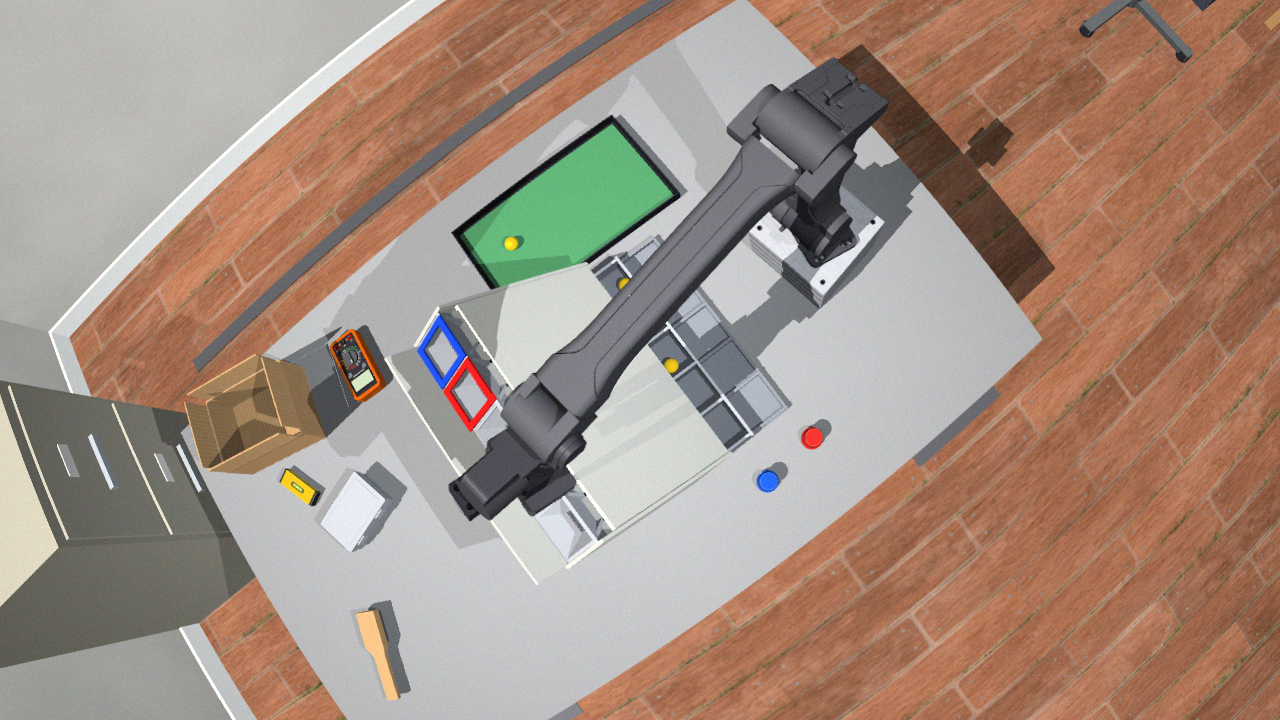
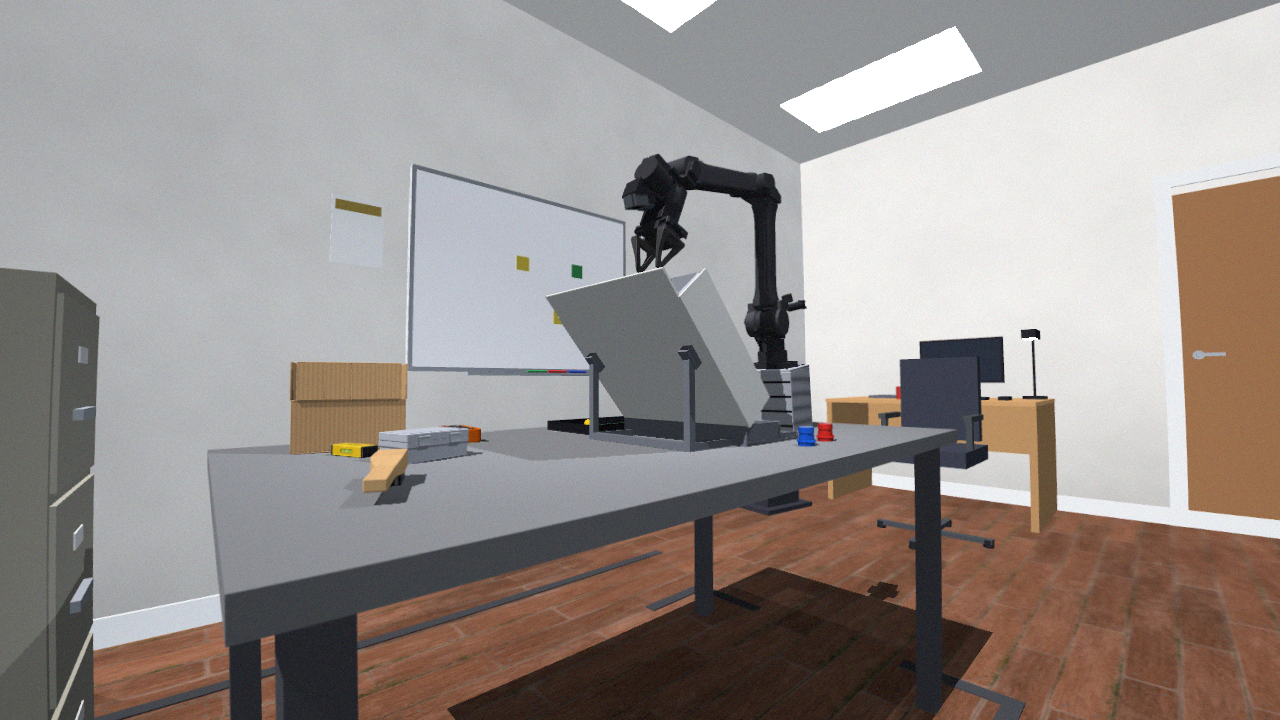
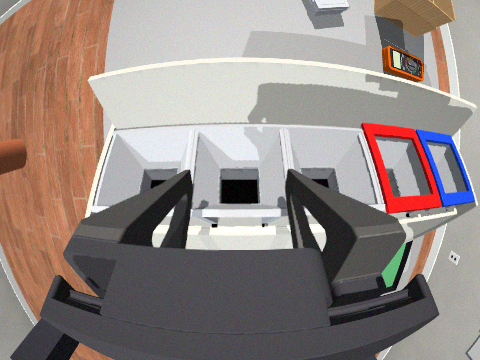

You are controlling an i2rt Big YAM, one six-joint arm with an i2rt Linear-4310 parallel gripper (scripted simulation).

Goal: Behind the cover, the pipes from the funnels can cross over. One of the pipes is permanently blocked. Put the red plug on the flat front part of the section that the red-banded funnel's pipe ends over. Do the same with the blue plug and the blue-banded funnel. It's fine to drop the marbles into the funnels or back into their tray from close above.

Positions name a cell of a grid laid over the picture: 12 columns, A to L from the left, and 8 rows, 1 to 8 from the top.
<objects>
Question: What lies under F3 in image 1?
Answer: A green tray.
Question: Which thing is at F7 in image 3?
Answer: My gripper.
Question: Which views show my gripper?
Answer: Image 1, image 2 and image 3: all of them.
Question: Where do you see a grey case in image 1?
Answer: D6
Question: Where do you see a sloped cover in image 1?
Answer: At G5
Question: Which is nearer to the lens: the cardboard box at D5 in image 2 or the green tray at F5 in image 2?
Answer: The cardboard box.
</objects>
